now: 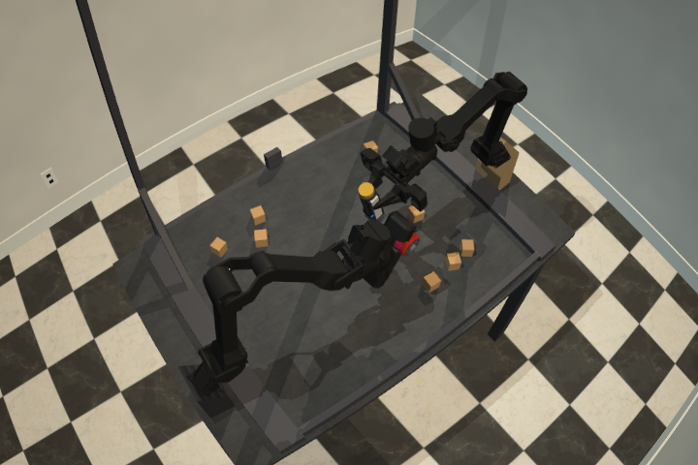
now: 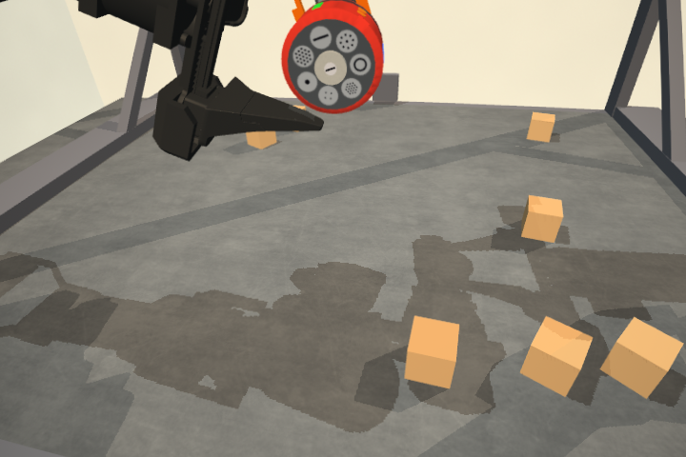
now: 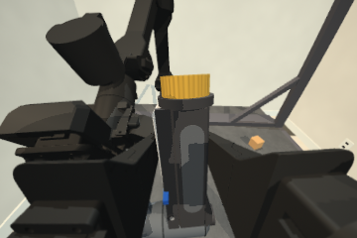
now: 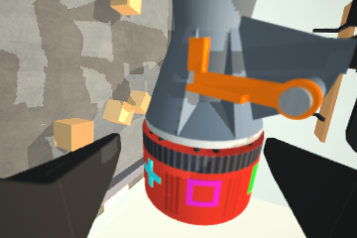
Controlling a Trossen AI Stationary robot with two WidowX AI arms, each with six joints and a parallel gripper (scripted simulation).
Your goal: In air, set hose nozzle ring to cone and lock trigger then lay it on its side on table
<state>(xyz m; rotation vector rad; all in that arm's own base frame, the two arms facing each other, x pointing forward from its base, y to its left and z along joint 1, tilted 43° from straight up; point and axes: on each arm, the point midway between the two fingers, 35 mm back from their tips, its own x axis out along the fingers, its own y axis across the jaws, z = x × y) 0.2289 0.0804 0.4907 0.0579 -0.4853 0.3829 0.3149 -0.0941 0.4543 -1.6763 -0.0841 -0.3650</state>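
Right now the red spray ring is 20 mm to the left of my right hand and 10 mm below it.
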